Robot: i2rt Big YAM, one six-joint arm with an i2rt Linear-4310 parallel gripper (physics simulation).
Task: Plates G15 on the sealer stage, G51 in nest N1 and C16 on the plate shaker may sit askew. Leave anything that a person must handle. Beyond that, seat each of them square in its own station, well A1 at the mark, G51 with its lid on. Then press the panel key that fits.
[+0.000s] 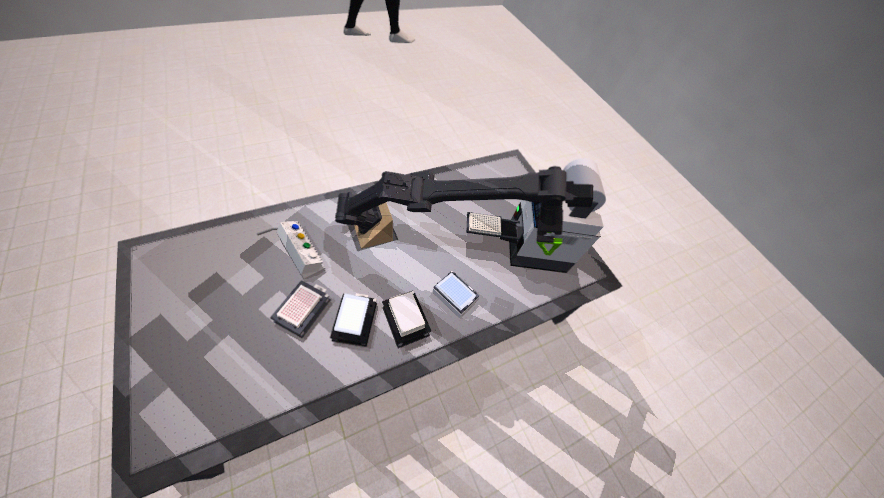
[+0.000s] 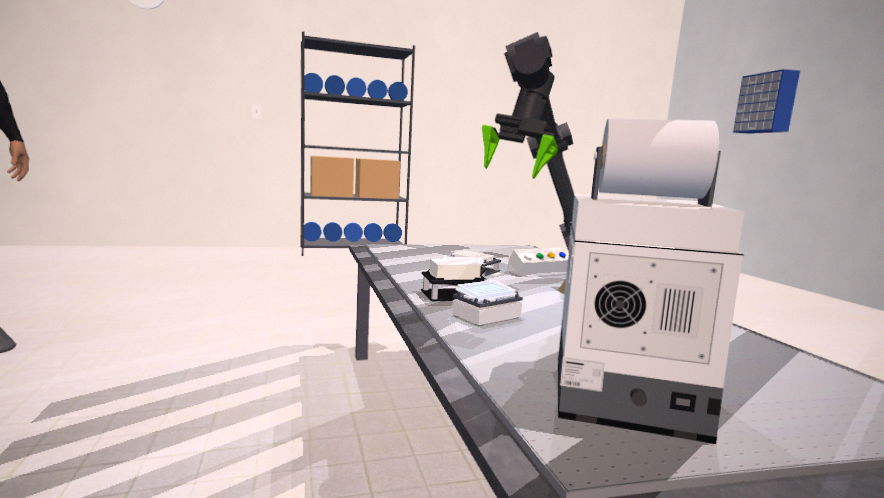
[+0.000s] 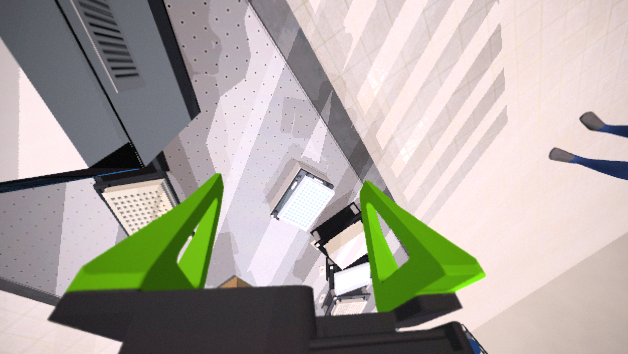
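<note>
My gripper is open and empty, high above the table beside the sealer. The sealer has its stage out, bearing a pale dotted plate. A light-blue plate lies on a low pale device with dark corner pieces. A tall cream plate or block, a white plate and a pink-dotted plate sit on dark stands. Labels and A1 marks are unreadable.
The key panel has blue, yellow, green and white keys. A brown wedge stands by the arm's base. A large roll tops the sealer. One person's legs show beyond the table.
</note>
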